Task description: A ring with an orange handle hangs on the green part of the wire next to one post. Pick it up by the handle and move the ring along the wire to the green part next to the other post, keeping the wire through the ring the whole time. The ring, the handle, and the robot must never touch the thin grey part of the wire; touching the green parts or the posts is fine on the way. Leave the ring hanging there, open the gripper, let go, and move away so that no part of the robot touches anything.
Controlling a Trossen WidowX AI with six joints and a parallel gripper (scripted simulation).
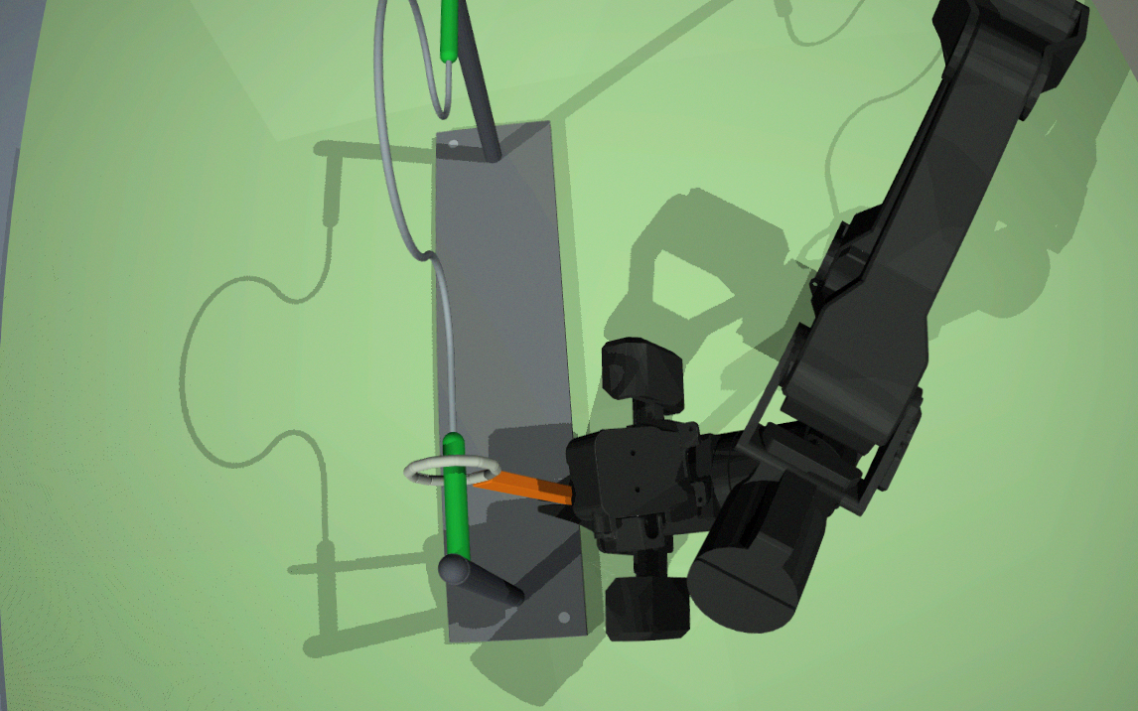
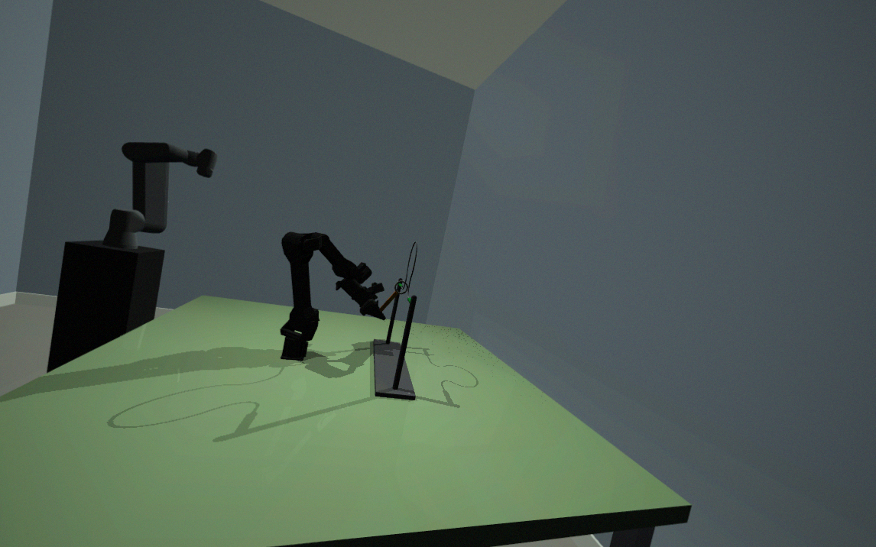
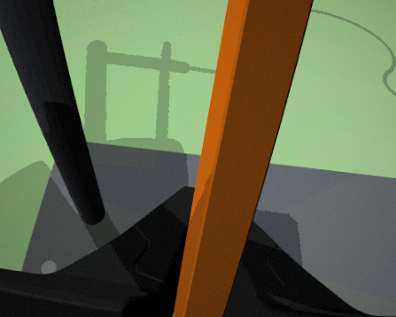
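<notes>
My gripper tip is now 20 mm short of the ring with orange handle and 100 mm below it.
</notes>
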